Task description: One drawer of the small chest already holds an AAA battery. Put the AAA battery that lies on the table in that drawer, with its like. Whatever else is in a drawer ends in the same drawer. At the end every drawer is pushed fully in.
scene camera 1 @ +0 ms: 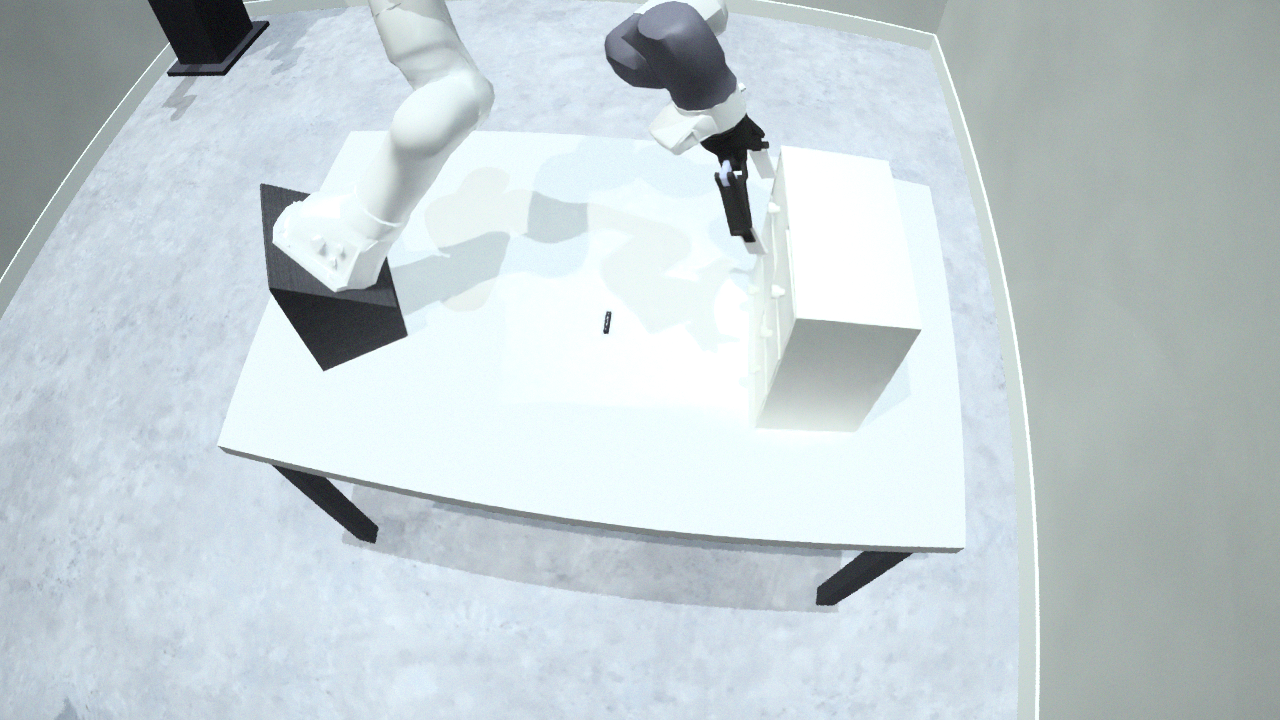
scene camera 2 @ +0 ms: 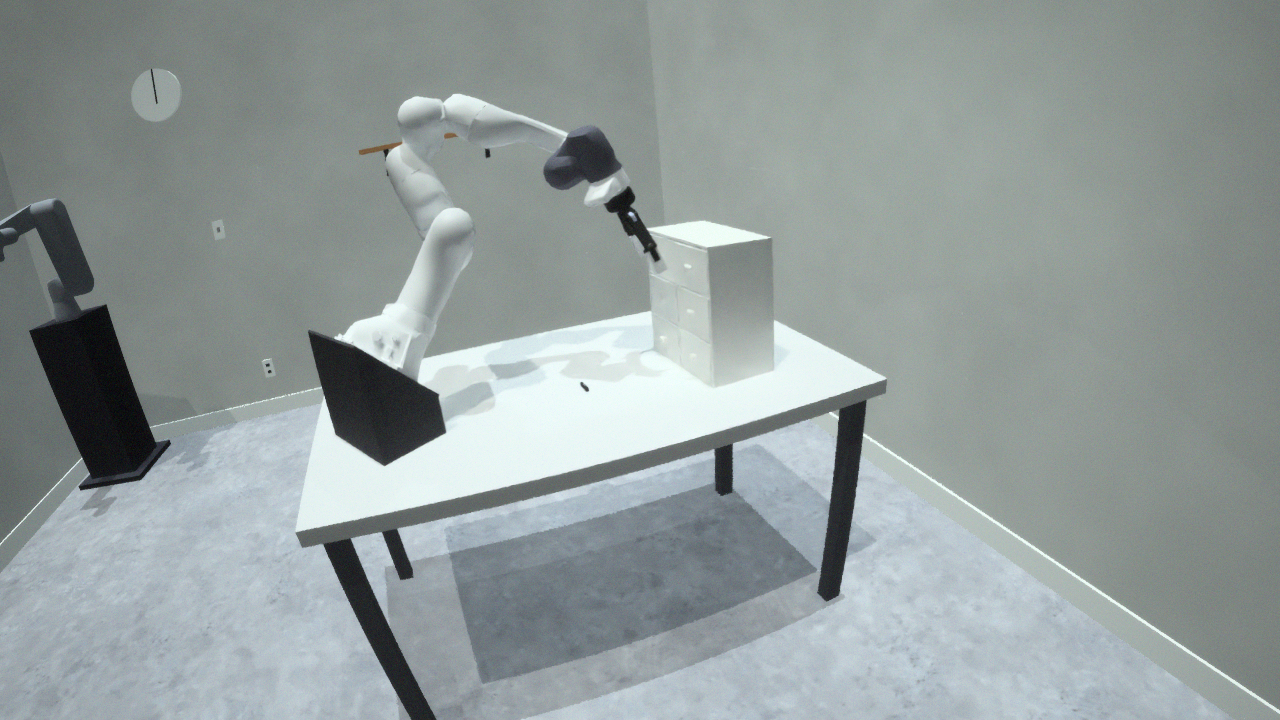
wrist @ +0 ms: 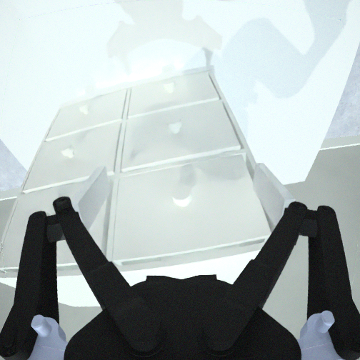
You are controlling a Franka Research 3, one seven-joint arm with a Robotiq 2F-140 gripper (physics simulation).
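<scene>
The AAA battery (scene camera 1: 606, 322) (scene camera 2: 583, 386), small and dark, lies on the table between the arm's base and the chest. It does not show in the wrist view. The small white chest (scene camera 1: 850, 241) (scene camera 2: 741, 304) has two columns of drawers with small knobs. Their fronts look flush, and their contents are hidden. My gripper (scene camera 1: 759, 204) (scene camera 2: 653, 257) (wrist: 180, 177) is open and empty, tilted down at the front of the top drawer (wrist: 150, 225) in the wrist view's right column. That drawer's knob (wrist: 181, 201) shows between the fingertips; contact cannot be told.
The white table (scene camera 1: 581, 465) (scene camera 2: 572, 447) carries the black base block (scene camera 1: 335, 326) (scene camera 2: 384, 416) of my arm at the end opposite the chest. The other top-row knob (scene camera 1: 776, 291) (scene camera 2: 688, 265) sticks out beside my gripper. A black pedestal (scene camera 2: 93, 394) stands on the floor away from the table.
</scene>
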